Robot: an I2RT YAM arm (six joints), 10 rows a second.
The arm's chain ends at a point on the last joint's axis. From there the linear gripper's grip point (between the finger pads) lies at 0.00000 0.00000 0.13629 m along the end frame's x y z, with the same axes.
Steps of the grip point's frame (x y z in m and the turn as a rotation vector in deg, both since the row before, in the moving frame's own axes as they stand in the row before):
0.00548 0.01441 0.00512 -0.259 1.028 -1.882
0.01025 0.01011 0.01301 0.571 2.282 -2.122
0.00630 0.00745 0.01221 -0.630 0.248 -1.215
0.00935 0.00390 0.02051 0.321 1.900 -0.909
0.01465 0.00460 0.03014 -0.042 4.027 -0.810
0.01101 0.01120 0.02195 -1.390 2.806 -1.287
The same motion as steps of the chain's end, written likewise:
0.00303 0.01383 0.00514 -0.259 1.028 -1.882
0.00485 0.01157 0.01312 0.571 2.282 -2.122
0.00569 0.00596 0.01222 -0.630 0.248 -1.215
0.00484 0.00470 0.02059 0.321 1.900 -0.909
0.00508 0.00457 0.03048 -0.042 4.027 -0.810
0.00430 0.00797 0.02215 -1.390 2.806 -1.287

